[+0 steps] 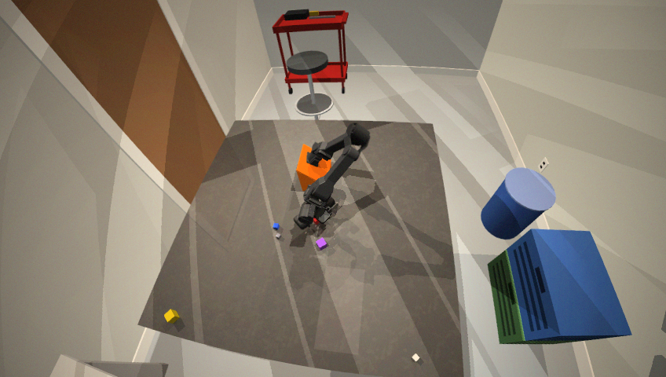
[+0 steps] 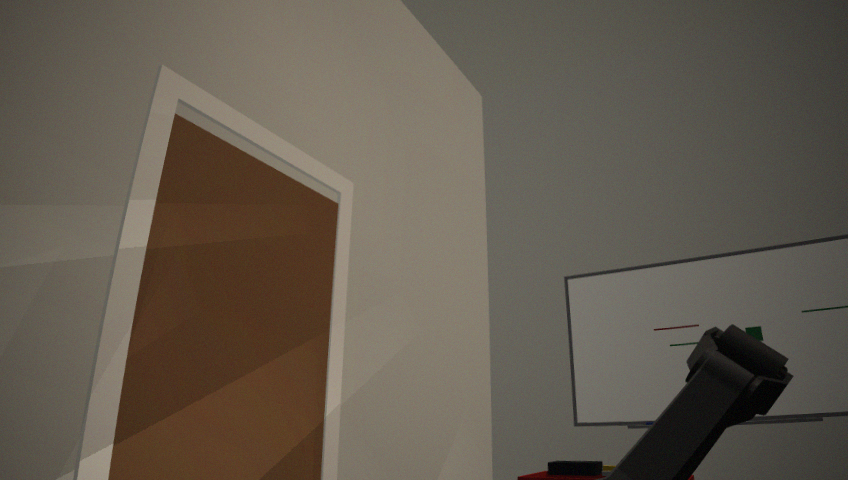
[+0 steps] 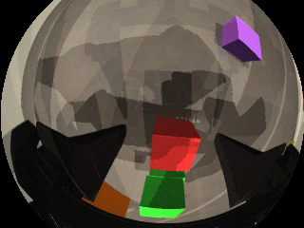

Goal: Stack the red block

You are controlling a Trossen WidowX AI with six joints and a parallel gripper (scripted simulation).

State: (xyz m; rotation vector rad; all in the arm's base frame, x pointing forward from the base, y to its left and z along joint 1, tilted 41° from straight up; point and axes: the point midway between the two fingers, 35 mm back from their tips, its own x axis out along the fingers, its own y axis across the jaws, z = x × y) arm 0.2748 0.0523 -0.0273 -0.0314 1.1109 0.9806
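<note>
Right now my gripper tip is 1 cm below the red block. The rest, counted from my gripper tip: yellow block: 59 cm to the right, 45 cm ahead, 1 cm above; then small blue block: 19 cm to the right, 3 cm ahead; then purple block: 12 cm ahead, 3 cm to the left, 1 cm above.
</note>
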